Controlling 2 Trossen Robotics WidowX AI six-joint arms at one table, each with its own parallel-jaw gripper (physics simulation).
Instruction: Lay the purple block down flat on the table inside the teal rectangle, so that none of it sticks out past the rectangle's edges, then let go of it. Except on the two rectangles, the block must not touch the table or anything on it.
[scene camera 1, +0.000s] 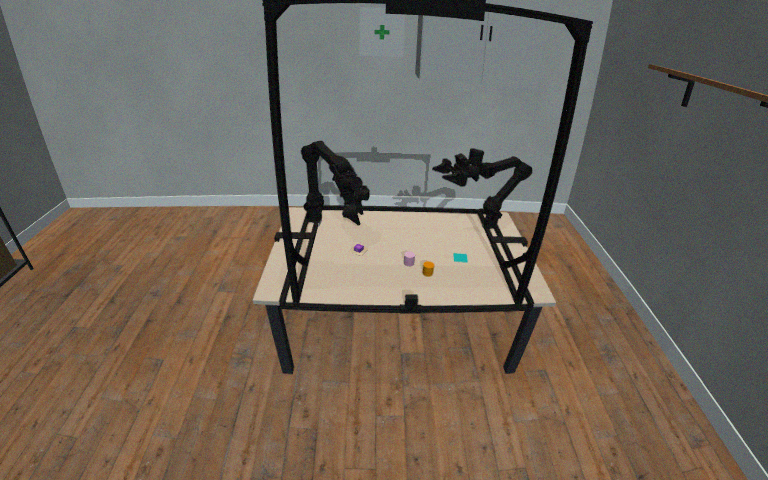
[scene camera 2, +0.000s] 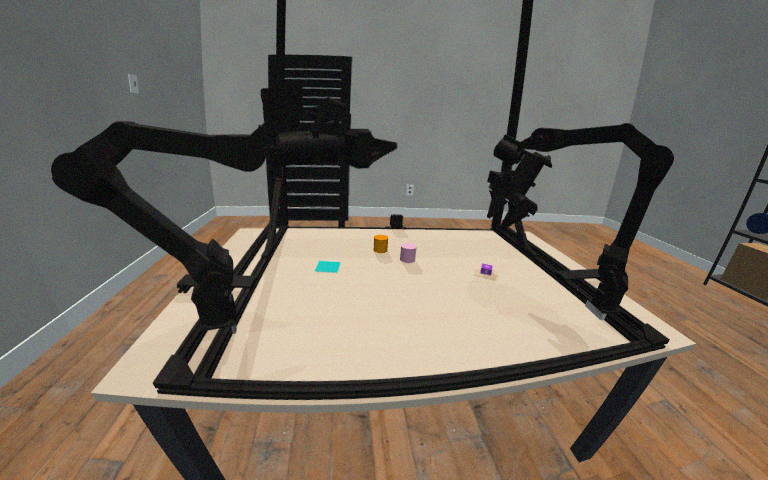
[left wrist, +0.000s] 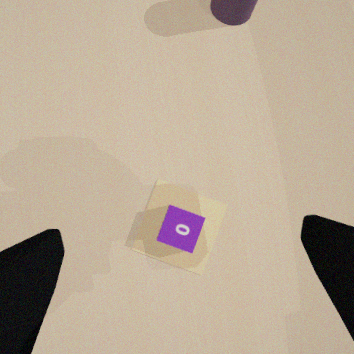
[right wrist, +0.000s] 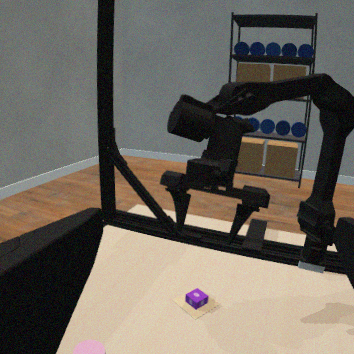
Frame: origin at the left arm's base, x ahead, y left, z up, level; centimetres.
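Seen in the pictures: left gripper, between the fingertips: (scene camera 1: 360, 219) (scene camera 2: 494, 223) (left wrist: 183, 235) (right wrist: 202, 237); right gripper, between the fingertips: (scene camera 1: 437, 172) (scene camera 2: 385, 144) (right wrist: 222, 225); left arm's base, origin of its link: (scene camera 1: 314, 219) (scene camera 2: 604, 305) (right wrist: 312, 257); right arm's base, origin of its link: (scene camera 1: 490, 225) (scene camera 2: 218, 318).
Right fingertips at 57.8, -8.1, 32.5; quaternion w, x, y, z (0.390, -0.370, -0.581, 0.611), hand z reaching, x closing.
Pixels of each thing's middle, then the offset from my right fingertips to it, as dx, dy, dz. "pt": a spot on its surface instead.
- purple block, middle of its body: (left wrist: 180, 227) (right wrist: 196, 298) (scene camera 2: 486, 269) (scene camera 1: 358, 248) -32.2, -12.8, -33.4
- pale rectangle, a spot on its surface: (left wrist: 214, 212) pt -31.1, -16.1, -34.3
- teal rectangle, a spot on its surface: (scene camera 2: 328, 267) (scene camera 1: 459, 256) pt +13.3, -12.6, -34.3
- pink cylinder, middle of its body: (scene camera 2: 408, 252) (scene camera 1: 409, 258) -9.5, -19.8, -32.1
- orange cylinder, middle of its body: (scene camera 2: 380, 243) (scene camera 1: 428, 268) -1.4, -26.0, -32.1
- small black box, a spot on its surface: (scene camera 1: 411, 300) (scene camera 2: 396, 216) pt -8.0, -48.8, -29.7
The purple block (scene camera 1: 358, 248) (scene camera 2: 486, 270) (left wrist: 180, 229) (right wrist: 197, 298) lies flat on a pale rectangle (left wrist: 214, 212) (right wrist: 210, 310) on the table, with a white 0 on its top face. The teal rectangle (scene camera 1: 460, 257) (scene camera 2: 328, 267) lies bare on the other side of the table. My left gripper (scene camera 1: 354, 219) (scene camera 2: 507, 220) (left wrist: 183, 235) (right wrist: 202, 237) is open and empty. It points down and hangs well above the block. My right gripper (scene camera 1: 436, 168) (scene camera 2: 392, 145) is open and empty, held high and level above the teal rectangle's side of the table.
A pink cylinder (scene camera 1: 409, 258) (scene camera 2: 408, 252) (right wrist: 89, 348) and an orange cylinder (scene camera 1: 428, 269) (scene camera 2: 380, 243) stand between the block and the teal rectangle. A black rail frame (scene camera 1: 411, 307) (scene camera 2: 382, 383) rims the table. A small black box (scene camera 1: 411, 300) (scene camera 2: 396, 220) sits on one edge.
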